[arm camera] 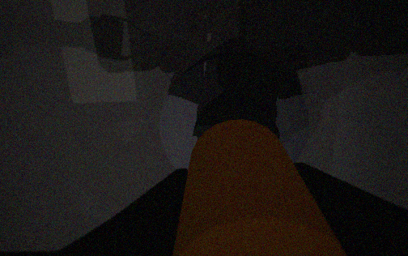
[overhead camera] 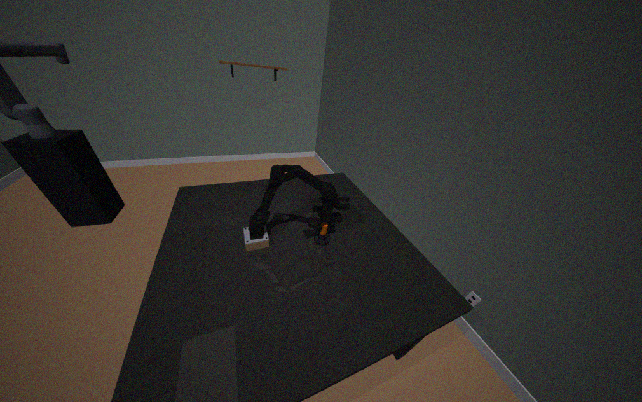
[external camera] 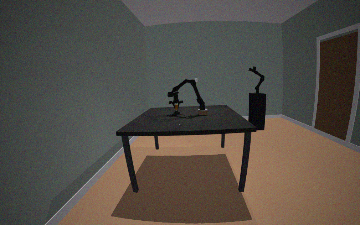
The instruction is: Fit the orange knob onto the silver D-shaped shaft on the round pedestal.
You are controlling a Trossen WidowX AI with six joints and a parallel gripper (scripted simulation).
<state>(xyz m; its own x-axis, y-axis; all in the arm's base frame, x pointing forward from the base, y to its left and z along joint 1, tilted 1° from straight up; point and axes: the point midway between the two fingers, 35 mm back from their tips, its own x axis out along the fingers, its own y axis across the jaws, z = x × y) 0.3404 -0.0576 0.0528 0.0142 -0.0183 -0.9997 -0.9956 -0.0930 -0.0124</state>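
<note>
My gripper tip is now 40 mm above the dark round pedestal. Round my gripper tip: orange knob (30 mm above).
</note>
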